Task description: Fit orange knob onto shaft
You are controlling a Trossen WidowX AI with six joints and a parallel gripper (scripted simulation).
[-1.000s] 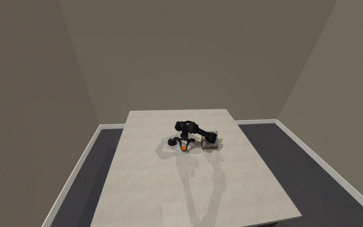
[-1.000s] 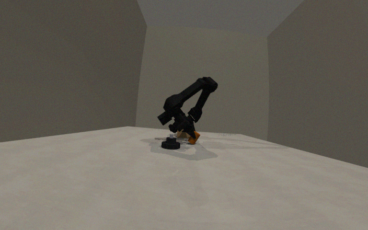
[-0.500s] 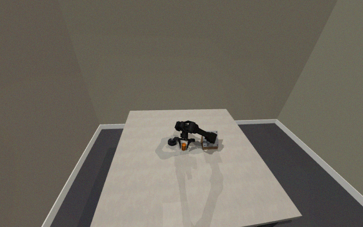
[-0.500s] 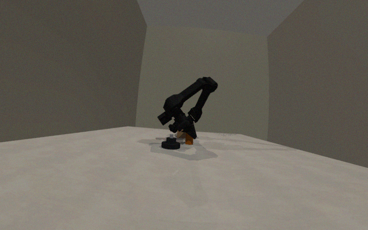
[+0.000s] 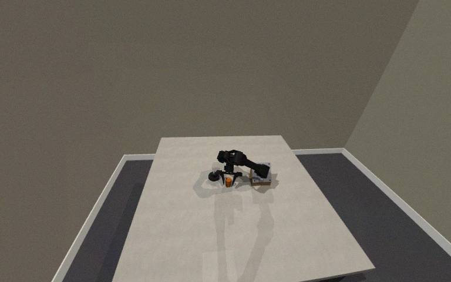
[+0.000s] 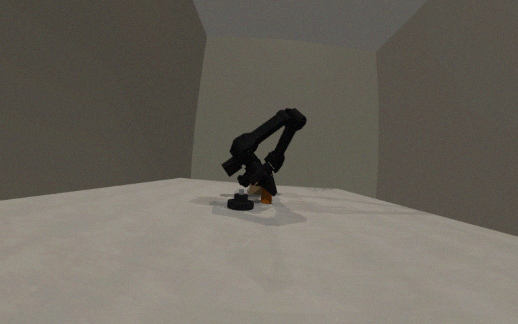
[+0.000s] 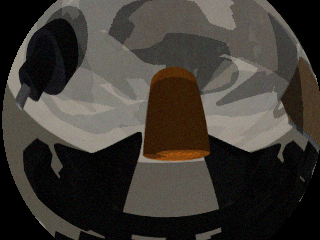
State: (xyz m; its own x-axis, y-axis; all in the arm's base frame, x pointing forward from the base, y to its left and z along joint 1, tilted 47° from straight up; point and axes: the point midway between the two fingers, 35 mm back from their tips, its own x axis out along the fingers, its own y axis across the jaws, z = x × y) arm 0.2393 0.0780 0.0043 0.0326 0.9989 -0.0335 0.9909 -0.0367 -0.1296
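My gripper tip is 30 mm to the left of the orange knob and 10 mm below it. The rest, counted from my gripper tip: black round pedestal: 100 mm ahead, 110 mm to the right.
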